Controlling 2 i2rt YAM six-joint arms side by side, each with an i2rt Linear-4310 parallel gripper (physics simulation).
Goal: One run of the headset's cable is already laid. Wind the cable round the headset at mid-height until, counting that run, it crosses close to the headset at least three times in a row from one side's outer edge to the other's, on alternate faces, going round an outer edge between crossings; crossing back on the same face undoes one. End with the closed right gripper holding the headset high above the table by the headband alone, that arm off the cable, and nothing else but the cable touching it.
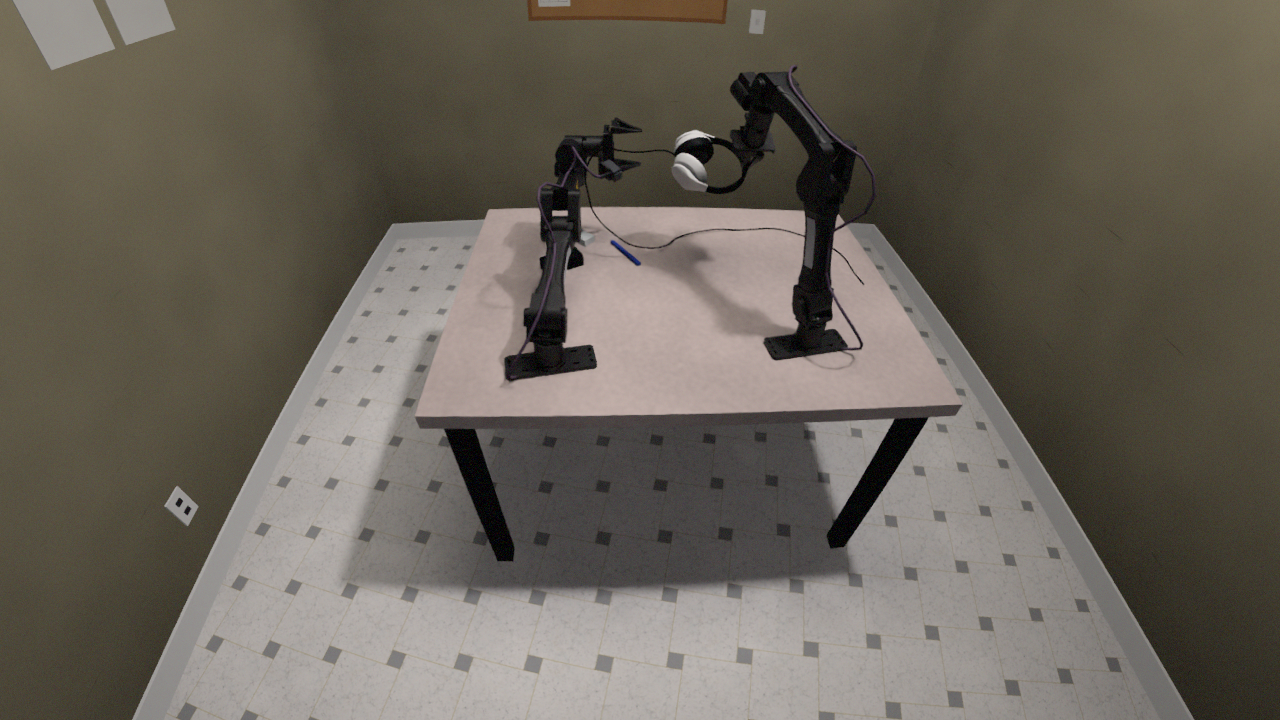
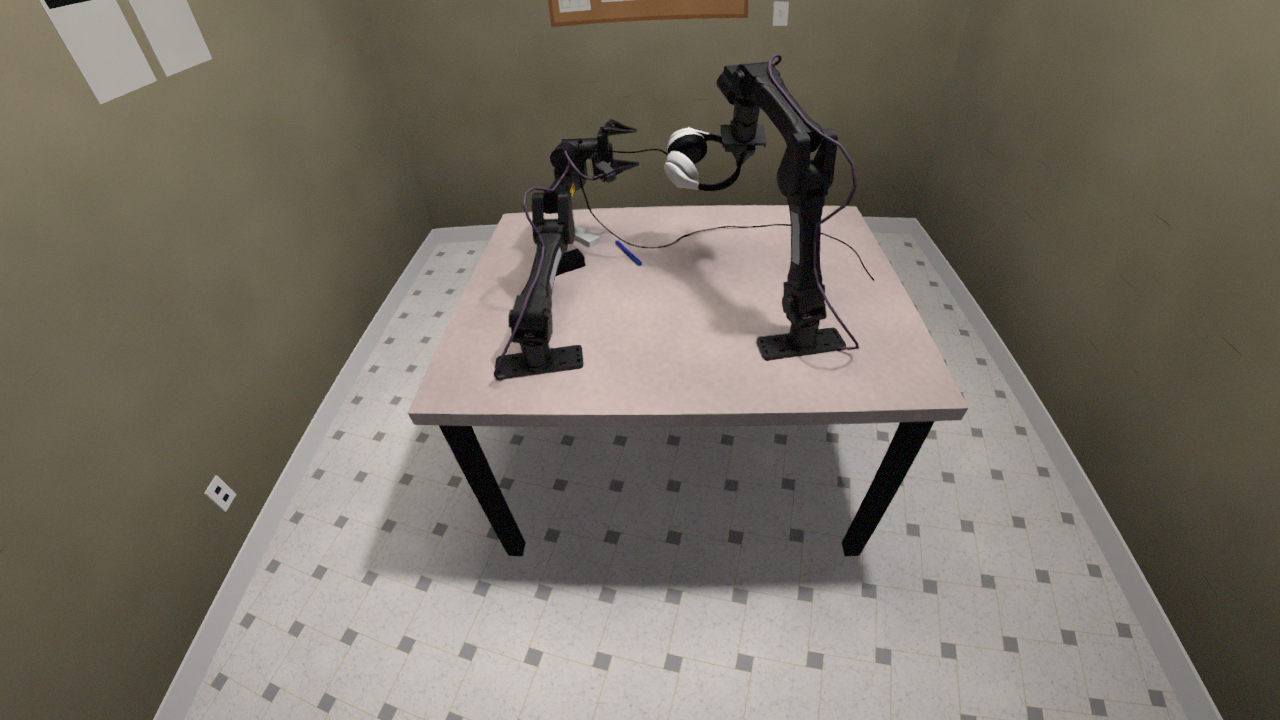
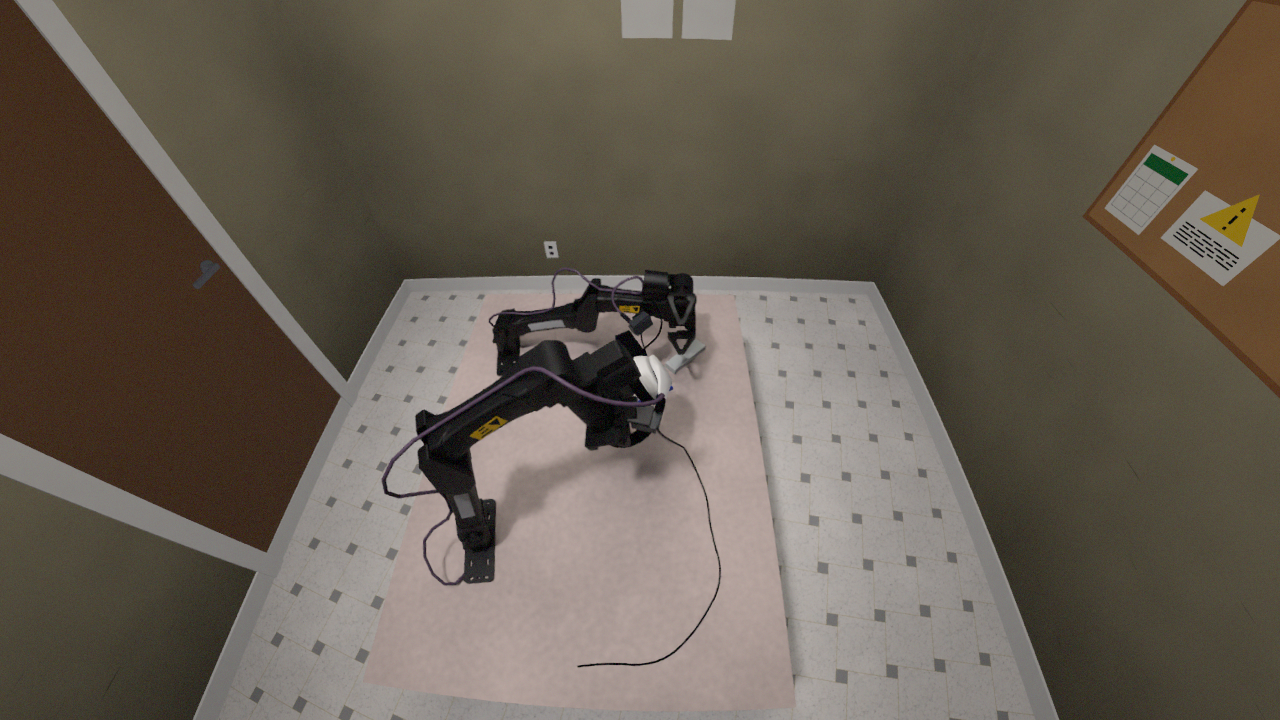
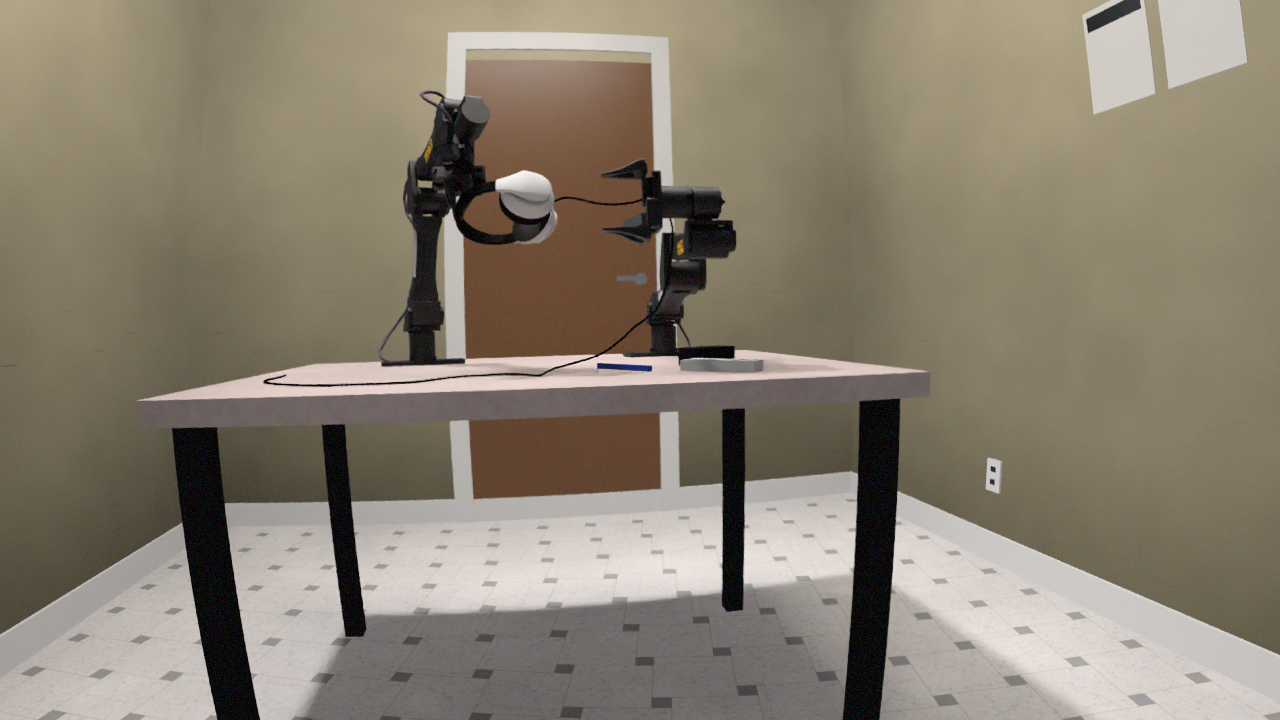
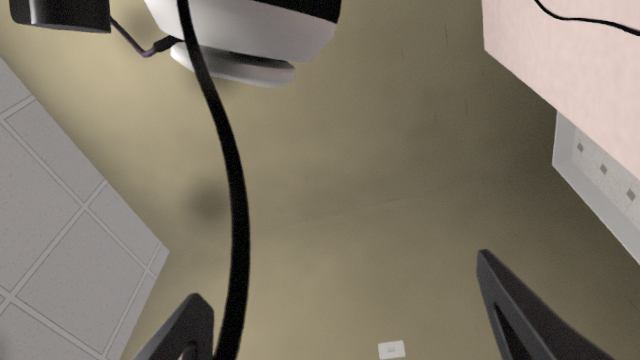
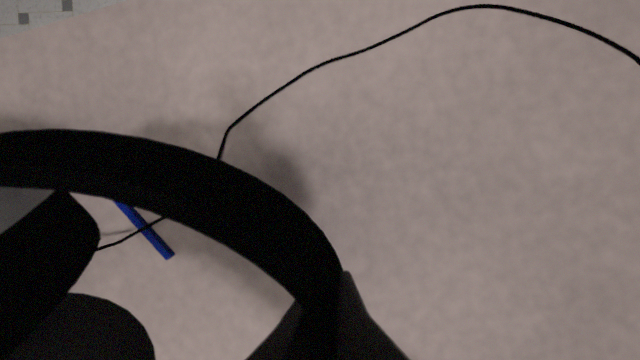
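Where they show: left gripper, fingertip midpoint: (image 1: pixel 641 147) (image 2: pixel 637 147) (image 3: pixel 681 340) (image 4: pixel 601 202) (image 5: pixel 331 283); right gripper, fingertip midpoint: (image 1: pixel 744 168) (image 2: pixel 739 163) (image 3: pixel 627 443) (image 4: pixel 458 219) (image 6: pixel 333 287); left arm's base at its link origin: (image 1: pixel 550 363) (image 2: pixel 539 363) (image 3: pixel 509 350) (image 4: pixel 664 355); right arm's base at its link origin: (image 1: pixel 805 345) (image 2: pixel 800 345) (image 3: pixel 481 540) (image 4: pixel 423 364).
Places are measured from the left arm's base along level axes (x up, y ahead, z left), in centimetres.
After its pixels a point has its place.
Observation:
The headset with white cups (image 1: pixel 691 171) @(y 28.5, x 29.7, z -39.1 cm) (image 2: pixel 682 170) @(y 28.5, x 29.4, z -39.2 cm) (image 3: pixel 654 376) @(y 38.1, x 34.7, z -44.0 cm) (image 4: pixel 526 190) @(y 41.6, x 32.2, z -43.2 cm) (image 5: pixel 260 35) @(y 38.8, x 30.6, z -37.9 cm) hangs high above the table. My right gripper (image 1: pixel 756 157) @(y 31.2, x 28.6, z -54.2 cm) (image 6: pixel 333 287) @(y 31.2, x 28.6, z -54.2 cm) is shut on its headband (image 6: pixel 240 200) @(y 35.3, x 32.1, z -53.6 cm). My left gripper (image 1: pixel 639 147) @(y 46.8, x 29.4, z -31.1 cm) (image 2: pixel 636 148) @(y 46.8, x 29.4, z -31.1 cm) (image 4: pixel 604 202) @(y 46.8, x 29.4, z -31.1 cm) (image 5: pixel 331 283) @(y 46.8, x 29.4, z -31.1 cm) is open beside the cups, pointing at them without touching. The black cable (image 5: pixel 240 215) @(y 42.1, x 29.9, z -28.5 cm) (image 4: pixel 411 382) @(y 48.6, x 0.2, z -64.0 cm) (image 3: pixel 718 559) @(y 48.2, x 0.4, z -72.6 cm) (image 6: pixel 305 73) @(y 48.9, x 0.9, z -55.6 cm) runs from the cups to the left gripper's base, hangs down behind that arm and trails over the table. How it crosses the headset is too small to tell.
A blue pen (image 1: pixel 624 253) @(y 40.4, x 0.6, z -25.4 cm) (image 2: pixel 628 253) @(y 40.3, x 0.8, z -25.8 cm) (image 4: pixel 623 366) @(y 41.8, x 0.7, z -26.0 cm) (image 6: pixel 155 240) @(y 37.2, x 1.0, z -27.5 cm) lies on the table (image 1: pixel 680 358) @(y -4.3, x 0.0, z -28.6 cm). A grey block (image 2: pixel 586 237) @(y 50.4, x 2.0, z -14.5 cm) (image 3: pixel 687 356) @(y 54.7, x 2.0, z -13.9 cm) (image 4: pixel 721 365) @(y 56.5, x 1.1, z -13.8 cm) and a black block (image 2: pixel 570 262) @(y 36.3, x 2.8, z -9.2 cm) (image 4: pixel 706 351) @(y 41.5, x 2.7, z -9.0 cm) lie near the left arm. The cable's far end lies beyond the right arm.

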